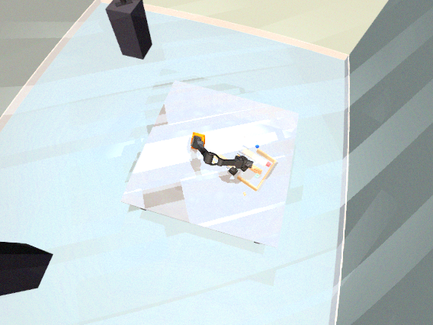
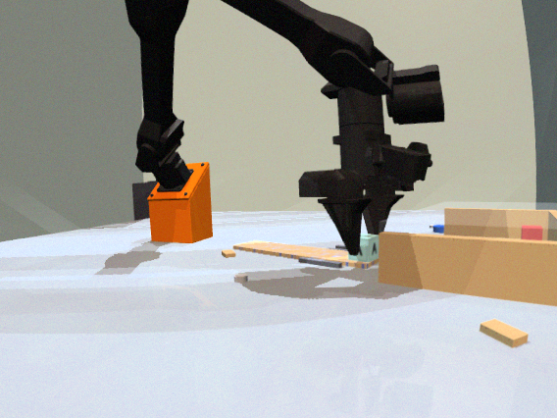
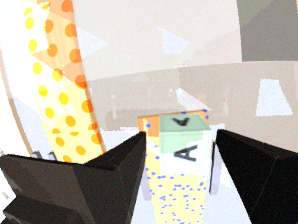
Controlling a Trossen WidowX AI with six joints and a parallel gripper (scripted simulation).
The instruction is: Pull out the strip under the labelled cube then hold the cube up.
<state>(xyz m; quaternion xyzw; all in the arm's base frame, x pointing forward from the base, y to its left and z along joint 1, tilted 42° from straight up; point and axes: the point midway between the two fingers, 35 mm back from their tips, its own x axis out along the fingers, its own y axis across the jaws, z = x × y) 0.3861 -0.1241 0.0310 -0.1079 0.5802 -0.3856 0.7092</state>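
My gripper tip is now 90 mm short of the orange-dotted yellow strip, 70 mm to the right of it and 10 mm above it.
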